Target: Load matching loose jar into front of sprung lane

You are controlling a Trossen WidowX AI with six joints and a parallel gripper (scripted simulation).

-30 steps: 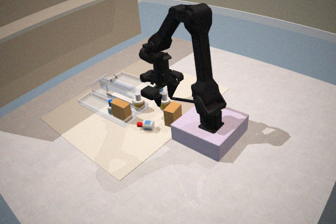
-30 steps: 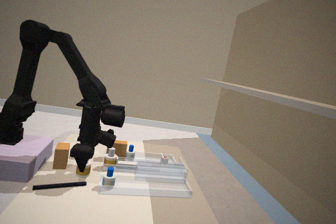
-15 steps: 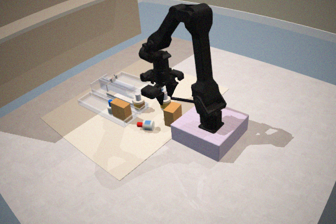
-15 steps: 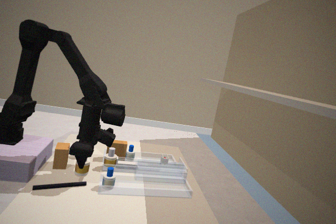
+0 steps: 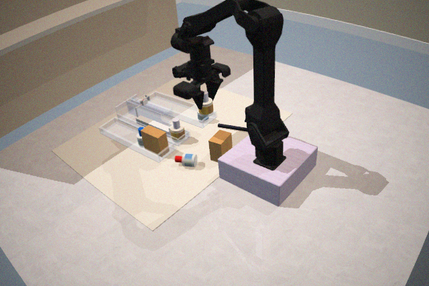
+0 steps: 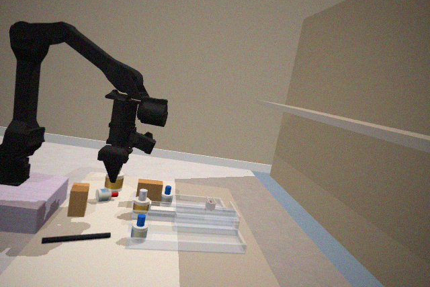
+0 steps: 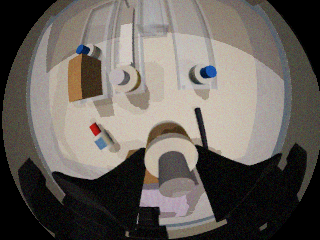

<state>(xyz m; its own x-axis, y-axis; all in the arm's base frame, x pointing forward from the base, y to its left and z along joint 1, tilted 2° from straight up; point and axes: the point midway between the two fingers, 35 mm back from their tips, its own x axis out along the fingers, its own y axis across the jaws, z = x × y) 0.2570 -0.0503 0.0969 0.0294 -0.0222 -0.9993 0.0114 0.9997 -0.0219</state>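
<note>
Now: the brown box 140 mm to the left of my gripper tip, 90 mm ahead of it and 80 mm below it. Round my gripper tip: black rod 110 mm below, 90 mm to the right, 50 mm behind; clear lane 230 mm ahead, 100 mm below, 40 mm to the left.
</note>
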